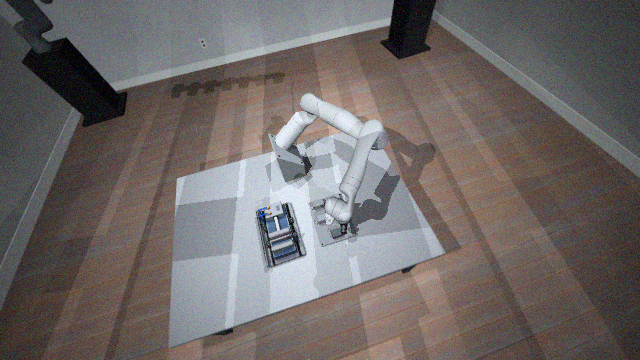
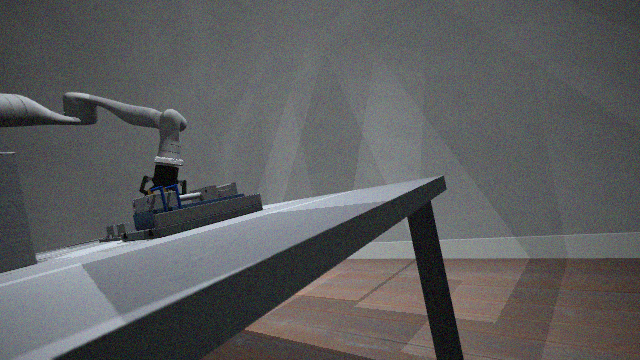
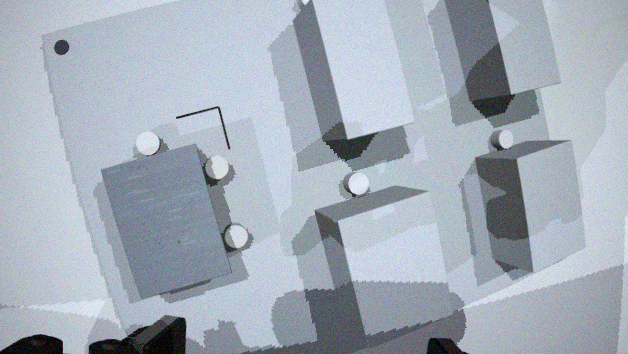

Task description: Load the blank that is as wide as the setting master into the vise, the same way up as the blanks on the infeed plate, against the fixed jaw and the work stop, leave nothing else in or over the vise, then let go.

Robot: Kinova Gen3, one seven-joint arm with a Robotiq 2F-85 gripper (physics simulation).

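Frame: origin at the arm's base, x ahead, y down, z left, level; metres.
Seen in the pictures: arm's base, origin of the base link: [image 1: 282,143].
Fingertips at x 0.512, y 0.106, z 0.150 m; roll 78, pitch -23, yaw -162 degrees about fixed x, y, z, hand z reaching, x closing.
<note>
Offsets run from my fingertips to a thing's top centre. "pt": to the spot under its first point. Level surfaces: height alone.
The infeed plate {pt dx +0.038, dy +0.065, dz -0.126 m} [image 3: 100,75] [image 1: 326,242] bears a darker grey block {dx +0.030, dy +0.040, dz -0.056 m} [image 3: 167,220] [image 1: 337,233], apparently the setting master, beside round pins. Four pale blanks stand on it: a wide one {dx -0.054, dy +0.029, dz -0.002 m} [image 3: 395,275] at the lower middle, a narrower one {dx -0.146, dy +0.029, dz +0.004 m} [image 3: 552,210] at the lower right, and two more, one {dx -0.067, dy +0.029, dz -0.091 m} [image 3: 365,65] at the upper middle and one {dx -0.155, dy +0.029, dz -0.085 m} [image 3: 530,45] at the upper right. My gripper [image 3: 304,345] [image 1: 344,231] [image 2: 165,191] is open and empty, low over the plate; its fingertips are partly hidden. The vise {dx -0.088, dy -0.026, dz -0.323 m} [image 1: 285,251] [image 2: 210,212] stands beside the plate; its work stop is too small to make out.
Blue bent handles or pipes [image 1: 263,213] [image 2: 178,196] rise at one end of the vise. The arm's base block [image 1: 292,169] stands at the table's back edge. The table {dy +0.073 m} [image 1: 205,295] [image 2: 280,245] carries all of this. Black pedestals [image 1: 75,80] [image 1: 411,25] stand on the floor beyond.
</note>
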